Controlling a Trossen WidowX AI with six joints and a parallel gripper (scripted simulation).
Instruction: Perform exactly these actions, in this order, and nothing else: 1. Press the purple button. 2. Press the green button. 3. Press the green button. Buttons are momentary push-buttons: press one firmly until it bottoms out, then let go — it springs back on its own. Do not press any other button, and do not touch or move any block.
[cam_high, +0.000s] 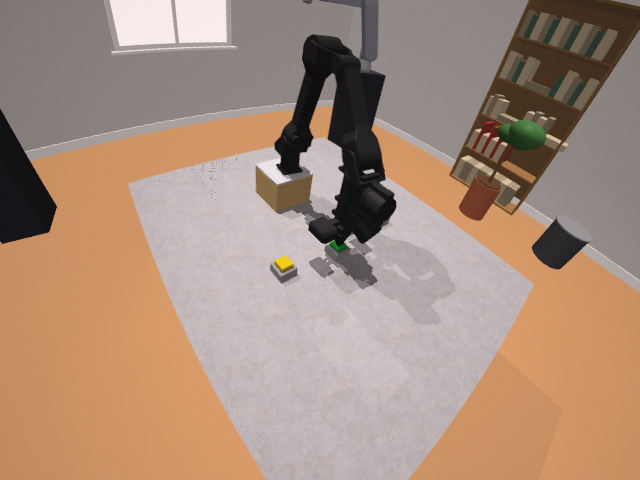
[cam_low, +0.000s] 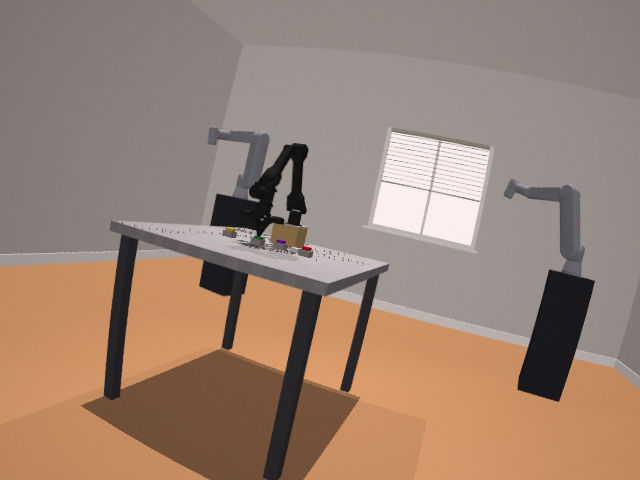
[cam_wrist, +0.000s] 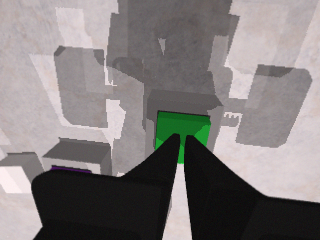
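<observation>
Now: gripper tip 1 cm above the green button. Also, from my gripper tip: yellow button: 16 cm to the right; small white block: 10 cm behind, 13 cm to the left, 3 cm below; purple button: 7 cm behind, 7 cm to the left.
</observation>
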